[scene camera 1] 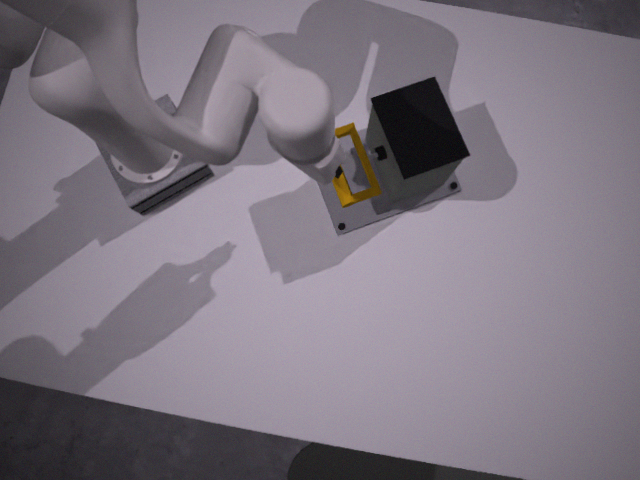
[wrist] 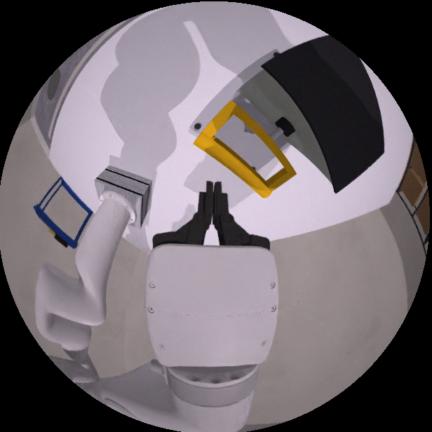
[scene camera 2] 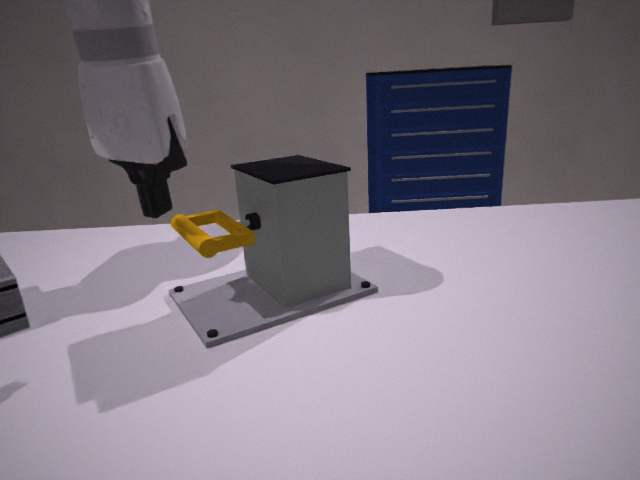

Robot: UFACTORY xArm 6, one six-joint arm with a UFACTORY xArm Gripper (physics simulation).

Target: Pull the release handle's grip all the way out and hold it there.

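The release handle's yellow rectangular grip (scene camera 1: pixel 365 159) (scene camera 2: pixel 191 235) (wrist: pixel 232 165) sits level, close to the grey-green box (scene camera 1: pixel 419 126) (scene camera 2: pixel 315 237) (wrist: pixel 330 110) with a black top. A short piece of rod shows between the grip and the black collar (scene camera 1: pixel 381 152) (scene camera 2: pixel 252 221) (wrist: pixel 285 126) on the box's side. My gripper (scene camera 1: pixel 338 173) (scene camera 2: pixel 157 214) (wrist: pixel 212 189) is shut and empty. Its tips point down, above and just outside the grip's outer bar, apart from it in the scene camera 2 view. My arm hides part of the grip in the scene camera 1 view.
The box stands on a grey base plate (scene camera 1: pixel 356 219) (scene camera 2: pixel 206 310) with dark bolts at its corners. My arm's base block (scene camera 1: pixel 170 191) (wrist: pixel 125 185) stands on the same table. A blue drawer cabinet (scene camera 2: pixel 379 149) stands behind the table. A blue frame (wrist: pixel 55 227) stands off the table.
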